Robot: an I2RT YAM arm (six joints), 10 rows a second.
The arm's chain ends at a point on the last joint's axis. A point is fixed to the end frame.
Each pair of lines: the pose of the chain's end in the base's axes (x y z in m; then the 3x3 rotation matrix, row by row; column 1 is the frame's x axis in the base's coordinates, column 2 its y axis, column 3 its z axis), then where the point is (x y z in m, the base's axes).
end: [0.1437, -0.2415, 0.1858], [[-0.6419, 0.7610, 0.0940], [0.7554, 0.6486, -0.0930], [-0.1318, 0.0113, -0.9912]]
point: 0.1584 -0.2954 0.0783
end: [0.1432, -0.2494, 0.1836], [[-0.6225, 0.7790, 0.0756], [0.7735, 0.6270, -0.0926], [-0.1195, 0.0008, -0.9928]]
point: 0.1547 -0.3034 0.0757
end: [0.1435, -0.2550, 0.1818], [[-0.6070, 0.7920, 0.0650], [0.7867, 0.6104, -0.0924], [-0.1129, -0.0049, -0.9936]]
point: 0.1529 -0.3090 0.0737
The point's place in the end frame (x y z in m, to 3 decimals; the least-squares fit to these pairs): -0.036 -0.025 0.113
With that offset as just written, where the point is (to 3 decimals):
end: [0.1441, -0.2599, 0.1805], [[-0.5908, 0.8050, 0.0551], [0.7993, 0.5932, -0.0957], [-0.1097, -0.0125, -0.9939]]
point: 0.151 -0.314 0.072
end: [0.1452, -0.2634, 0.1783], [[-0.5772, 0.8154, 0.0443], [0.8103, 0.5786, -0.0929], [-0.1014, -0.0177, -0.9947]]
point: 0.151 -0.318 0.070
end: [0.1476, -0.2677, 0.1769], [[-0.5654, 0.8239, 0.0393], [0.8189, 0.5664, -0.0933], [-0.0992, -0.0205, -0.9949]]
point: 0.152 -0.322 0.069
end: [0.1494, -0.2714, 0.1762], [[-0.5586, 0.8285, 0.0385], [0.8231, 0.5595, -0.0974], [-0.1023, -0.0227, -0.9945]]
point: 0.153 -0.326 0.068
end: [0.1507, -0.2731, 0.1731], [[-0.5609, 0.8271, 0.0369], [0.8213, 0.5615, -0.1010], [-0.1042, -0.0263, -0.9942]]
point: 0.154 -0.328 0.065
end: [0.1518, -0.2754, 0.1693], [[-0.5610, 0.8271, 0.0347], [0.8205, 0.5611, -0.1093], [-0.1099, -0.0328, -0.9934]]
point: 0.155 -0.331 0.062
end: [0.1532, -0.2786, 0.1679], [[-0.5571, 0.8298, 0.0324], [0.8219, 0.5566, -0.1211], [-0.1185, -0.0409, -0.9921]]
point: 0.156 -0.336 0.061
